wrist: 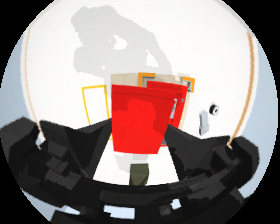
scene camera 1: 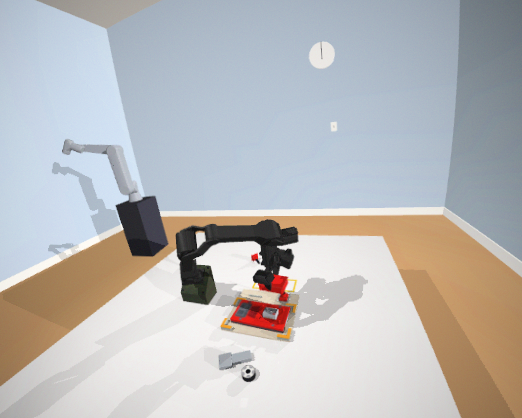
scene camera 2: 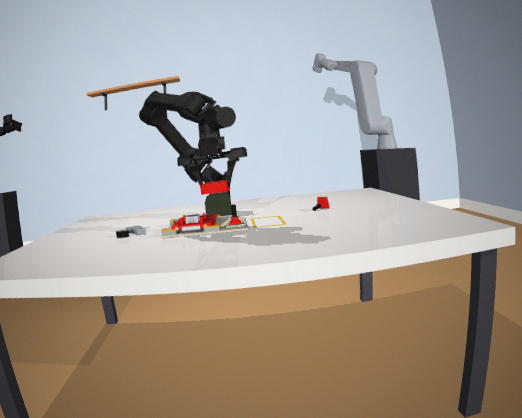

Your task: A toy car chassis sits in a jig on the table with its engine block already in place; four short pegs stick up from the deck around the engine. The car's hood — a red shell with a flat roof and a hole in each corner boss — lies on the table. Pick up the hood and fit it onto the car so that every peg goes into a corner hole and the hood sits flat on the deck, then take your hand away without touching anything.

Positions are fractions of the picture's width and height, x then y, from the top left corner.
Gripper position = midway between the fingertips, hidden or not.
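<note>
My gripper (scene camera 2: 0.41, 0.45) holds a red hood (wrist: 0.50, 0.52). Other views of my gripper (wrist: 0.50, 0.55): scene camera 1 also shows the gripper (scene camera 1: 0.52, 0.68).
</note>
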